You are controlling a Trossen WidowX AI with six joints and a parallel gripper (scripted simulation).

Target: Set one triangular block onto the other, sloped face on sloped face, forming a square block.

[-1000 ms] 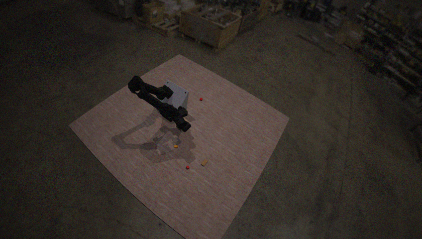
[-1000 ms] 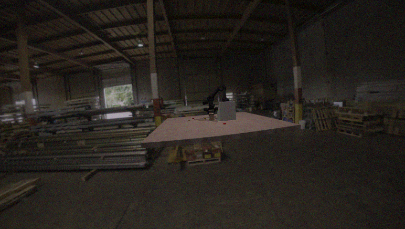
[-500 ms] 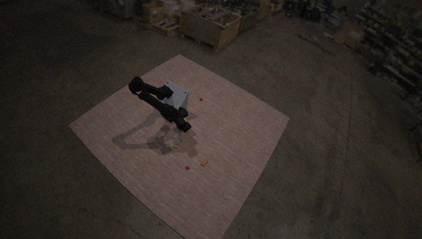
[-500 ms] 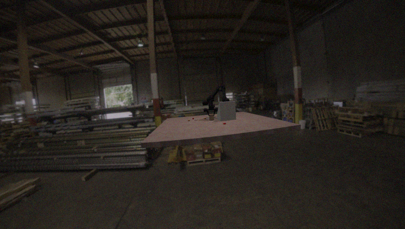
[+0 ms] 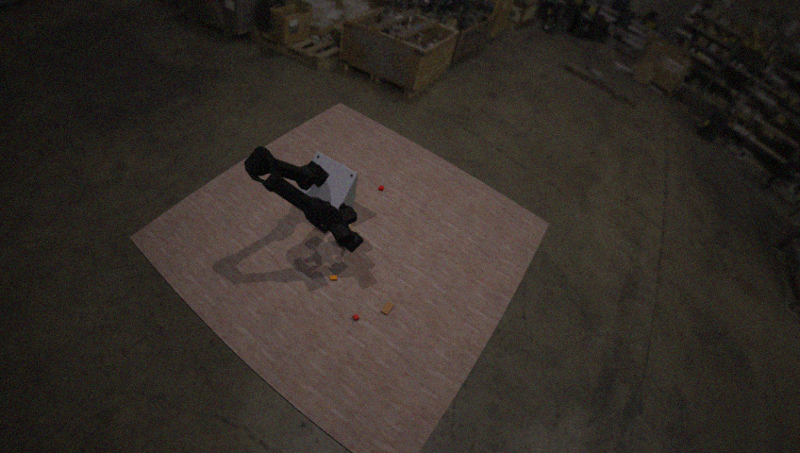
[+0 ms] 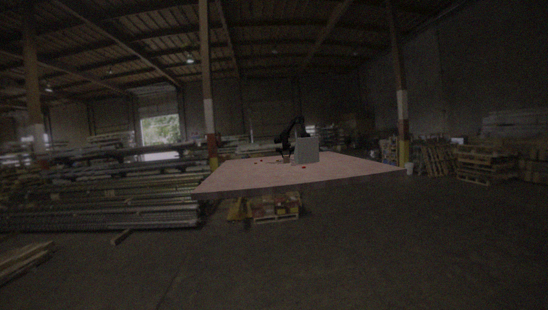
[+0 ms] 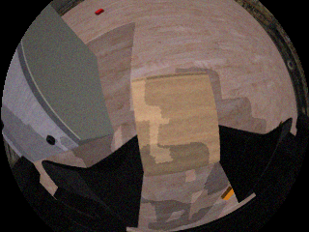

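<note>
Now: gripper tip 10 mm to the left of the tan wooden triangular block and 10 mm below it. Round my gripper tip: orange piece 80 mm ahead, 140 mm to the right, 30 mm below; then red piece 240 mm ahead, 190 mm to the right, 30 mm below.
</note>
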